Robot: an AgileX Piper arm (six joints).
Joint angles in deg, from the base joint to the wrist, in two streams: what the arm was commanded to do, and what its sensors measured. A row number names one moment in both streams.
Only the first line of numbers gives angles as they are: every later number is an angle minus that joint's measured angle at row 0.
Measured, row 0:
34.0 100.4 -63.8 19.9 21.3 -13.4
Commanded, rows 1 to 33:
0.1 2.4 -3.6 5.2 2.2 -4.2
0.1 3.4 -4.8 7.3 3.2 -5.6
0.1 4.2 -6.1 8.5 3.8 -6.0
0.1 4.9 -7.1 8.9 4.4 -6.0
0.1 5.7 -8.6 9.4 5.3 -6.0
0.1 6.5 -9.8 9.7 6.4 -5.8
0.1 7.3 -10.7 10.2 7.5 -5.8
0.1 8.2 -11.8 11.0 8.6 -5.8
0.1 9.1 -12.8 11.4 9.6 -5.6
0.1 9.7 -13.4 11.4 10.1 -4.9
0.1 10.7 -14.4 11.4 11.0 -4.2
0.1 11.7 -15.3 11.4 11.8 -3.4
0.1 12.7 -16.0 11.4 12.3 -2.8
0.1 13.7 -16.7 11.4 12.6 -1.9
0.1 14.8 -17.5 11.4 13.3 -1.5
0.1 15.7 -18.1 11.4 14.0 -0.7
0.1 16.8 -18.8 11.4 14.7 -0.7
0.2 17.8 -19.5 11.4 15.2 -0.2
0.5 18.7 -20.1 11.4 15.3 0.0
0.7 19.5 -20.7 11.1 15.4 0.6
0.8 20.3 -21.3 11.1 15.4 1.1
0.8 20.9 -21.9 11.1 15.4 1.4
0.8 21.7 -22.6 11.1 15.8 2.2
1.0 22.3 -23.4 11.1 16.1 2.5
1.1 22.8 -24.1 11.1 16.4 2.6
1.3 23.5 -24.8 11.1 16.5 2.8
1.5 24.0 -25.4 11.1 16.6 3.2
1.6 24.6 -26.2 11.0 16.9 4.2
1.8 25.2 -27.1 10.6 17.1 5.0
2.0 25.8 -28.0 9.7 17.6 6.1
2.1 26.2 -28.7 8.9 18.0 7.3
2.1 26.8 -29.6 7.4 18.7 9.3
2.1 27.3 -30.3 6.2 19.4 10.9
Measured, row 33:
1.9 26.4 -28.5 9.2 17.9 7.4
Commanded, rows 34 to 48:
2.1 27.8 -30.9 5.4 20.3 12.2
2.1 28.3 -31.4 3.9 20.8 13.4
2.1 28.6 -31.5 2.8 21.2 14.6
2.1 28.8 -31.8 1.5 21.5 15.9
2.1 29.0 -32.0 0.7 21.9 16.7
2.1 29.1 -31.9 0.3 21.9 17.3
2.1 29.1 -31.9 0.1 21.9 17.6
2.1 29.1 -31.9 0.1 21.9 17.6
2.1 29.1 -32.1 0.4 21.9 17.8
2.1 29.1 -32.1 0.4 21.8 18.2
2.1 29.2 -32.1 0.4 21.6 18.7
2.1 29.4 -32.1 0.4 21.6 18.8
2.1 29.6 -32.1 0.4 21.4 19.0
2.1 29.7 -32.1 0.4 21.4 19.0
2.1 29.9 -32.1 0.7 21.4 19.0
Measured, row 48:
2.2 29.5 -31.8 1.1 21.5 18.7
